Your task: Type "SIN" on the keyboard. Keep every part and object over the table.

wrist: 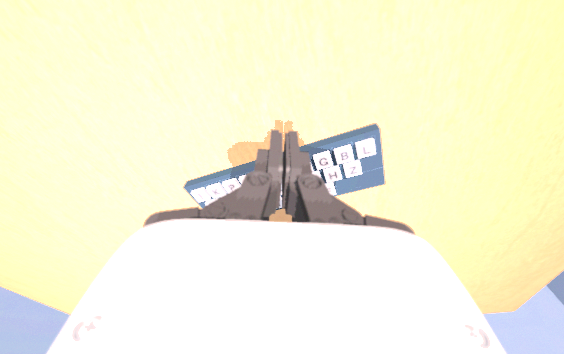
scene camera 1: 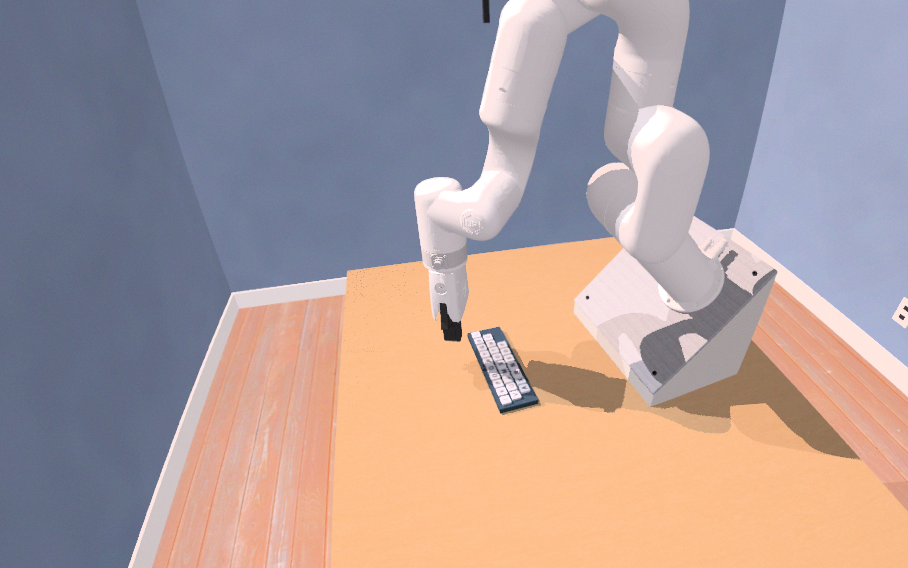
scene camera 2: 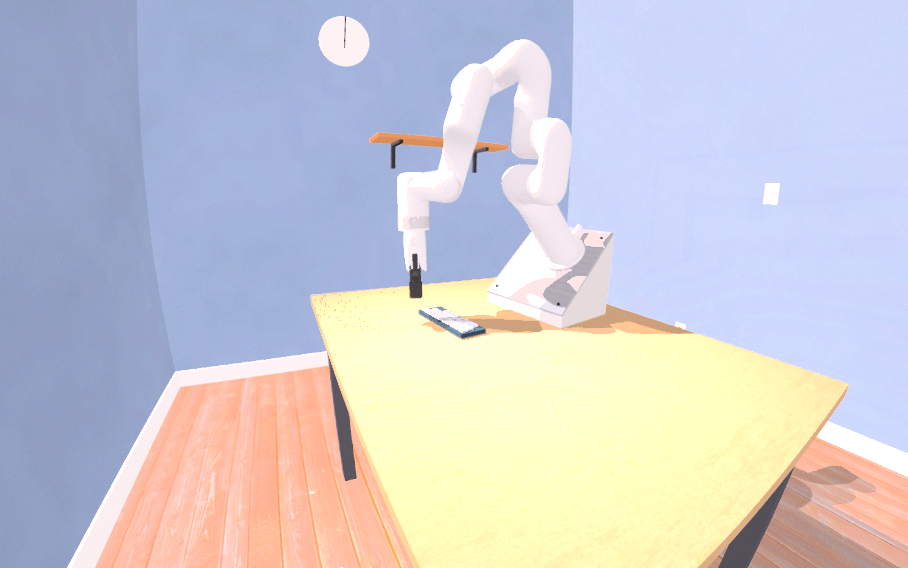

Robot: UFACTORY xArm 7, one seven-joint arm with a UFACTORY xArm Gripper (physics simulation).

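Seen in the pictures: gripper, fingertip midpoint: (wrist: 282,150) (scene camera 1: 453,338) (scene camera 2: 415,297); arm's base at its link origin: (scene camera 1: 691,281) (scene camera 2: 564,254).
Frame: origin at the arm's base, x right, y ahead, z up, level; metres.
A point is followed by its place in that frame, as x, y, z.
Observation:
A dark blue keyboard with white lettered keys (scene camera 1: 502,369) @(0.064, 0.353, -0.151) (scene camera 2: 452,322) @(0.047, 0.367, -0.152) (wrist: 344,156) @(0.158, 0.367, -0.151) lies flat on the table. In the wrist view the keys G, B, L, H and Z can be read to the right of the fingers, and K and P to the left. The fingers hide the middle of the keyboard, and I cannot make out the S, I or N keys. My gripper (scene camera 1: 452,339) @(0.120, 0.429, -0.096) (scene camera 2: 415,296) @(0.120, 0.429, -0.096) (wrist: 282,150) @(0.120, 0.429, -0.096) is shut and empty, pointing down. It is above the table and apart from the keyboard, with its shadow falling across and beside the keyboard.
The wooden table (scene camera 1: 428,482) @(-0.115, 0.545, -0.169) (scene camera 2: 569,428) @(-0.389, 0.466, -0.169) has its left edge to the left of the keyboard. The arm's sloped base block (scene camera 1: 602,314) @(0.099, 0.118, -0.114) (scene camera 2: 522,294) @(0.048, 0.120, -0.115) stands right of the keyboard. A wall shelf (scene camera 2: 418,140) and a round clock (scene camera 2: 343,41) are on the wall behind.

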